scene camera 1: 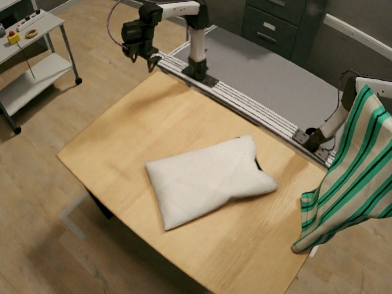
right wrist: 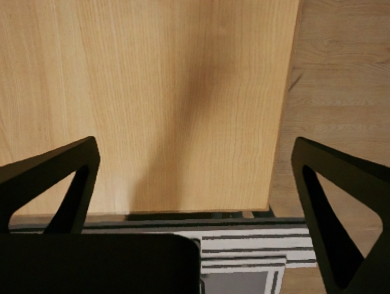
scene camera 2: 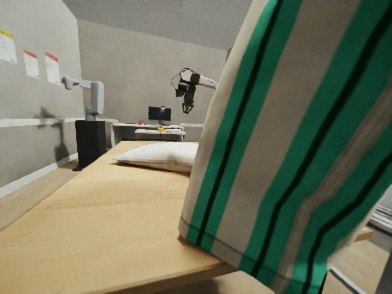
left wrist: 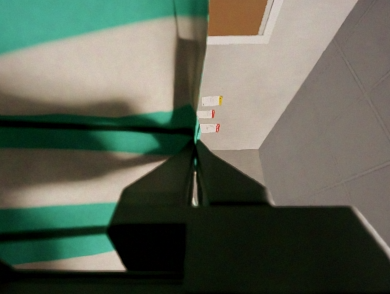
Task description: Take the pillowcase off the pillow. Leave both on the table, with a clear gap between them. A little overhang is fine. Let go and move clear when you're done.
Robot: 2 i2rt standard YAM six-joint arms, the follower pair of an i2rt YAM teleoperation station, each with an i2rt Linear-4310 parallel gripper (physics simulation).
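The white pillow [scene camera 1: 205, 180] [scene camera 2: 160, 154] lies bare and flat on the wooden table [scene camera 1: 115, 135] [scene camera 2: 100, 210]. The green-and-cream striped pillowcase [scene camera 1: 345, 170] [scene camera 2: 270, 140] [left wrist: 90, 80] hangs in the air at the right in both scene views, apart from the pillow, with its lower end at the table's right edge. My left gripper [left wrist: 195, 147] is shut on the pillowcase's edge in the left wrist view; the scene views do not show it. My right gripper [scene camera 1: 141, 61] [scene camera 2: 187, 107] [right wrist: 195, 147] is open and empty above the table's far left corner.
A metal rail [scene camera 1: 240, 104] with both arm bases runs along the table's back edge, with a grey surface [scene camera 1: 265, 75] behind it. A white cart [scene camera 1: 37, 67] stands at the upper left. A dark cabinet [scene camera 1: 272, 30] stands behind.
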